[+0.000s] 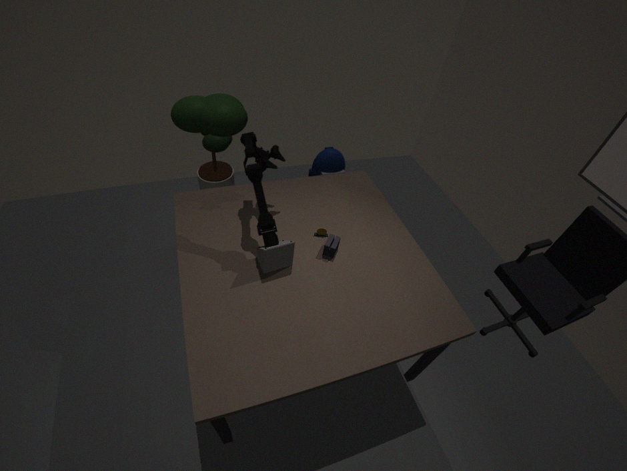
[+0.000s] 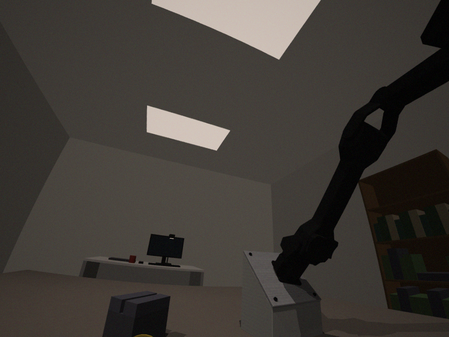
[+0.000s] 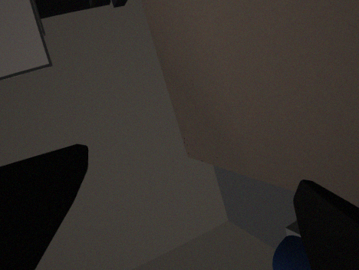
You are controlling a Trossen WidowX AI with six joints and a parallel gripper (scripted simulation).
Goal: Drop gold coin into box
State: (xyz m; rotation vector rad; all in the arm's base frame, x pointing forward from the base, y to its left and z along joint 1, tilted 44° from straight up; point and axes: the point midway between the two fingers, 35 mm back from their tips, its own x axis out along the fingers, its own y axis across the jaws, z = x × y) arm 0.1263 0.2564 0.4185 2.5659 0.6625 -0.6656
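Right now my gripper tip is 180 mm short of the gold coin, 330 mm to the left of it and 230 mm above it.
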